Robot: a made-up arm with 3 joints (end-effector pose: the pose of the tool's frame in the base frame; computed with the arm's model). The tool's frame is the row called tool.
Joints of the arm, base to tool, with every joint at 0 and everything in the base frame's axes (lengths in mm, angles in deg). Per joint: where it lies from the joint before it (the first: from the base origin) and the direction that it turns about. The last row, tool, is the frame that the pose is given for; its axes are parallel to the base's.
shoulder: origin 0.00 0.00 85.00 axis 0 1 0
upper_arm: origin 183.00 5.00 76.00 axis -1 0 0
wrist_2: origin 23.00 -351.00 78.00 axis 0 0 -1
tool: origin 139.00 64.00 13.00
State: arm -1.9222 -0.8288 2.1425
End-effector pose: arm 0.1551 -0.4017 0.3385 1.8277 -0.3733 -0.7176
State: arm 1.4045 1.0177 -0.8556
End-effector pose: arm 0.3346 -0.0248 -0.1112 -0.2551 1.6315 1.3757
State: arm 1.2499 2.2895 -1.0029
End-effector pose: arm 0.2292 0.2048 -0.0778 -1.6303 1.7397 1.9277
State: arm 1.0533 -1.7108 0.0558
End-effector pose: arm -0.0264 -0.0440 -0.3309 1.5182 0.8210 -0.9327
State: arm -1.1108 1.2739 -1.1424
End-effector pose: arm -0.1703 0.0341 0.3988 -1.4330 -0.1826 0.2310
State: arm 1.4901 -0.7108 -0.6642
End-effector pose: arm 0.0270 -0.2172 -0.1897 0.9894 1.1403 0.0036
